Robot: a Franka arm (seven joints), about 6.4 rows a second.
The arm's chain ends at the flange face. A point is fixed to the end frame.
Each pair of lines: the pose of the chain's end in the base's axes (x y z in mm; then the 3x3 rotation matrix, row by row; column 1 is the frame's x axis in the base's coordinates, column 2 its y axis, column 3 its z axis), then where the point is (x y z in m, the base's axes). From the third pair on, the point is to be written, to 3 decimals.
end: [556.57, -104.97, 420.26], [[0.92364, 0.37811, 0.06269], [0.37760, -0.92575, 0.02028], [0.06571, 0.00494, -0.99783]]
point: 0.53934 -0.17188 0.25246
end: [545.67, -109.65, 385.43], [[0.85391, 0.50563, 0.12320], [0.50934, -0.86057, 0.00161], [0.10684, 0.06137, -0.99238]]
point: 0.54903 -0.18296 0.21946
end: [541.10, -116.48, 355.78], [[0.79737, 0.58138, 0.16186], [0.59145, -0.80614, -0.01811], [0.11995, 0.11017, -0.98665]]
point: 0.558 -0.194 0.193
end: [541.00, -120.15, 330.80], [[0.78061, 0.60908, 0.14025], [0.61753, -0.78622, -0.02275], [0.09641, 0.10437, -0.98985]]
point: 0.557 -0.199 0.168
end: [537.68, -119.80, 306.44], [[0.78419, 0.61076, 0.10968], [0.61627, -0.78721, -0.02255], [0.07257, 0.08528, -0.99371]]
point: 0.548 -0.199 0.143
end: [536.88, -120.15, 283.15], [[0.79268, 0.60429, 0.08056], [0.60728, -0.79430, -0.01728], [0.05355, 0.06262, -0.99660]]
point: 0.542 -0.198 0.119
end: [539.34, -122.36, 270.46], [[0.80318, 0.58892, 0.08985], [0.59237, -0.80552, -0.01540], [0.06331, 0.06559, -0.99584]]
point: 0.544 -0.200 0.106
